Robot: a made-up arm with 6 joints.
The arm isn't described. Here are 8 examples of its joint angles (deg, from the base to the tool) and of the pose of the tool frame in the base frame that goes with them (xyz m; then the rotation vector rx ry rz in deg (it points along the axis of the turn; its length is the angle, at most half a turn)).
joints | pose
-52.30 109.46 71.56 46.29 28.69 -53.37 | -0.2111 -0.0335 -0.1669 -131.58 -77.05 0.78
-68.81 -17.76 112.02 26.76 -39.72 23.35 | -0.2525 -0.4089 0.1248 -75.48 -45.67 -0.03
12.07 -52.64 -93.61 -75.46 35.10 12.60 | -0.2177 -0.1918 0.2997 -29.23 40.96 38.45
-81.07 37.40 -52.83 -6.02 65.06 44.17 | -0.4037 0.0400 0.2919 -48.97 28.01 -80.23
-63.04 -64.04 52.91 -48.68 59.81 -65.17 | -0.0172 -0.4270 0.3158 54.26 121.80 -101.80
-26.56 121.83 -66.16 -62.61 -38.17 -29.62 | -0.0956 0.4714 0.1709 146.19 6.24 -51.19
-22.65 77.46 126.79 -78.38 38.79 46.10 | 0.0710 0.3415 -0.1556 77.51 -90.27 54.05
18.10 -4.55 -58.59 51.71 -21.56 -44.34 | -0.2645 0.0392 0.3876 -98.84 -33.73 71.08
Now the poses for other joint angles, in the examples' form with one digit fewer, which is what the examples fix.
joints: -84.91 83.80 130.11 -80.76 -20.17 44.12
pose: 0.040 -0.110 -0.244 13.8 -28.2 147.8
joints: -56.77 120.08 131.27 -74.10 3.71 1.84
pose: 0.275 0.044 -0.144 20.6 -34.7 129.8
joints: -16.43 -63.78 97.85 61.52 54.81 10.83
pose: -0.128 -0.211 -0.091 34.1 -121.5 -0.3
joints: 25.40 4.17 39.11 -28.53 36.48 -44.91
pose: -0.403 0.178 -0.089 -123.2 -80.2 -17.5
